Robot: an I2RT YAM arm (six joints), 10 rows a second.
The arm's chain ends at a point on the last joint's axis. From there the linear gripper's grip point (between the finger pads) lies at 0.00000 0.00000 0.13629 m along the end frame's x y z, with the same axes.
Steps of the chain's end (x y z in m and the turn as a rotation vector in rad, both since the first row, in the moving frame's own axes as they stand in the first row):
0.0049 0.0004 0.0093 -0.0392 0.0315 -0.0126
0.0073 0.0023 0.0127 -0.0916 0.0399 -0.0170
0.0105 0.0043 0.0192 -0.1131 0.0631 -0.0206
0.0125 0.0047 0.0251 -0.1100 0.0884 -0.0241
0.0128 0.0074 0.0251 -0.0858 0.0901 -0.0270
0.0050 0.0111 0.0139 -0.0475 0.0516 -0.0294
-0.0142 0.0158 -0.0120 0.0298 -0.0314 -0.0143
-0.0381 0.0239 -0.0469 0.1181 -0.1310 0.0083
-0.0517 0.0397 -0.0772 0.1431 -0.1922 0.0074
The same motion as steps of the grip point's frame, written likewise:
0.0092 0.0057 0.0091 -0.0392 0.0315 -0.0126
0.0128 0.0147 0.0120 -0.0916 0.0399 -0.0170
0.0192 0.0196 0.0181 -0.1131 0.0631 -0.0206
0.0247 0.0195 0.0237 -0.1100 0.0884 -0.0241
0.0252 0.0189 0.0240 -0.0858 0.0901 -0.0270
0.0121 0.0175 0.0136 -0.0475 0.0516 -0.0294
-0.0185 0.0118 -0.0121 0.0298 -0.0314 -0.0143
-0.0558 0.0078 -0.0490 0.1181 -0.1310 0.0083
-0.0776 0.0203 -0.0811 0.1431 -0.1922 0.0074

